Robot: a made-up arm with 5 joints. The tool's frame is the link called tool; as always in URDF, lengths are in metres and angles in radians. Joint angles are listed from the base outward. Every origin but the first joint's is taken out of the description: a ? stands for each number. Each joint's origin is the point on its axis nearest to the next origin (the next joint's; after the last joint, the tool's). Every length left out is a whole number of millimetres.
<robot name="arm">
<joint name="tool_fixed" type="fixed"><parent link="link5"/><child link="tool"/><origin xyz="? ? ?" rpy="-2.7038 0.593 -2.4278"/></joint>
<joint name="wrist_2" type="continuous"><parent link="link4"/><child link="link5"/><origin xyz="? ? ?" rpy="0 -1.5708 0"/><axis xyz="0 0 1"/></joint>
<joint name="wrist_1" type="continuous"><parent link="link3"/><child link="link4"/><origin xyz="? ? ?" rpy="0 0 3.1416"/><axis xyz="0 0 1"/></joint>
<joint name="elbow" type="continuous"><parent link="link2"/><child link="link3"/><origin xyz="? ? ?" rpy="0 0 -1.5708"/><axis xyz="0 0 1"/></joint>
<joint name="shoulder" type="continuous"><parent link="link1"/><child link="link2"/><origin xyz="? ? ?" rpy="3.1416 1.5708 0"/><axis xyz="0 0 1"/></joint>
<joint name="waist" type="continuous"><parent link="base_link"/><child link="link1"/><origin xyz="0.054 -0.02 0.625" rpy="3.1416 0 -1.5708"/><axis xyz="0 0 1"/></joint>
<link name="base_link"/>
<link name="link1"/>
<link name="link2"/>
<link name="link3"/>
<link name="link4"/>
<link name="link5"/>
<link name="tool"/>
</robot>
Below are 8 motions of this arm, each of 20 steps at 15 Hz.
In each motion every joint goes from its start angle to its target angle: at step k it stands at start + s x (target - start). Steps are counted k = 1, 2, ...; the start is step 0. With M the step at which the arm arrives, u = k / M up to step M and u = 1 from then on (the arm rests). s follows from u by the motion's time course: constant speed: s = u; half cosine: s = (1 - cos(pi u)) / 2; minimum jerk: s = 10 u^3 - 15 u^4 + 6 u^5.
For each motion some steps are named. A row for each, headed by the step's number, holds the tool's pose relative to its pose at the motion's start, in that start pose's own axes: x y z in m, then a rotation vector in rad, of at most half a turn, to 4 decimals.
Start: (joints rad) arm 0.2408 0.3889 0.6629 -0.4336 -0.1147
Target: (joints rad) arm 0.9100 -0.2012 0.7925 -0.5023 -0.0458
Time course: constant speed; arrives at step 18
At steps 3, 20:
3: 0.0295 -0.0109 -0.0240 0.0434 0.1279 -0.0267
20: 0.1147 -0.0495 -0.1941 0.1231 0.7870 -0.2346

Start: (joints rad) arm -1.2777 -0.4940 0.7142 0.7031 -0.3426
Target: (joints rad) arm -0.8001 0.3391 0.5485 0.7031 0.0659
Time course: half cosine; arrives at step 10
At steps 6, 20:
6: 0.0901 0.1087 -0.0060 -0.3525 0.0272 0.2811
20: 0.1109 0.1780 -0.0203 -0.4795 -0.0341 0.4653

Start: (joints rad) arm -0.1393 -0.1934 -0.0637 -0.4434 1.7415
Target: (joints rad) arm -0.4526 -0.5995 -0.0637 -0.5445 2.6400
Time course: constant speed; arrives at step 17
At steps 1, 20:
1: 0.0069 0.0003 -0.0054 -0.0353 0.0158 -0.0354
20: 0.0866 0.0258 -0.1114 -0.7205 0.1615 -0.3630

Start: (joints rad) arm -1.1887 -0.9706 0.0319 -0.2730 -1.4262
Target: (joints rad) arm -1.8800 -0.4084 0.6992 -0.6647 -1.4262
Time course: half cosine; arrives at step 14
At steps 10, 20:
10: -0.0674 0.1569 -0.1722 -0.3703 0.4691 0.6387
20: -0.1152 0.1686 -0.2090 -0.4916 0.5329 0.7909

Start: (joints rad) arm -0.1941 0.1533 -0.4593 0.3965 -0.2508
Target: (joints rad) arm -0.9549 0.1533 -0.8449 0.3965 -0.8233
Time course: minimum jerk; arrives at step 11
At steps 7, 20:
7: -0.1501 -0.1125 0.0347 0.5898 -0.3813 0.3269
20: -0.1982 -0.1489 0.0200 0.7614 -0.5337 0.5030

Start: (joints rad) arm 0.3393 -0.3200 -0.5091 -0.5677 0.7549
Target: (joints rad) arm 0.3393 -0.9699 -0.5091 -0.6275 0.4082
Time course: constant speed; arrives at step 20
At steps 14, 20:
14: 0.1216 -0.0458 -0.0696 0.2243 0.4972 -0.0832
20: 0.1588 -0.0712 -0.1136 0.3464 0.6923 -0.1398

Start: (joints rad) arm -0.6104 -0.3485 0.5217 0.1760 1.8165
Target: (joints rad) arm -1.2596 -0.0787 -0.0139 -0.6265 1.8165
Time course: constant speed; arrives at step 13
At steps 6, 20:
6: 0.0671 -0.0505 -0.0640 -0.2063 0.5208 -0.1315
20: 0.0935 -0.1278 -0.1577 -0.3107 1.1835 -0.1562

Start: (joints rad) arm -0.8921 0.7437 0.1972 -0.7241 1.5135
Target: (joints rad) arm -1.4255 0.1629 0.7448 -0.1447 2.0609
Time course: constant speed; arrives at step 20
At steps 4, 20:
4: 0.0092 -0.0310 -0.0070 0.0467 -0.0979 -0.1725
20: -0.0021 -0.1457 -0.0635 0.1704 -0.3873 -0.9805

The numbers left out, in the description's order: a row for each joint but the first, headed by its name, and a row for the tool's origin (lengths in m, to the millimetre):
tool: 0.007 -0.021 0
wrist_2: 0.065 -0.013 0
wrist_1: -0.174 0.001 0
elbow: 0.076 0.052 0
shoulder: -0.028 -0.049 0

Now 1 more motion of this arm.
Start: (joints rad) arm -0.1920 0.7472 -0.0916 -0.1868 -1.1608
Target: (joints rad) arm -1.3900 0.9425 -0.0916 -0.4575 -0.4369
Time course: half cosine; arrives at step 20
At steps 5, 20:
5: -0.0470 0.0409 0.0073 -0.1445 -0.1881 -0.0497
20: -0.2951 0.2113 -0.1594 -0.6642 -1.4363 -0.3606

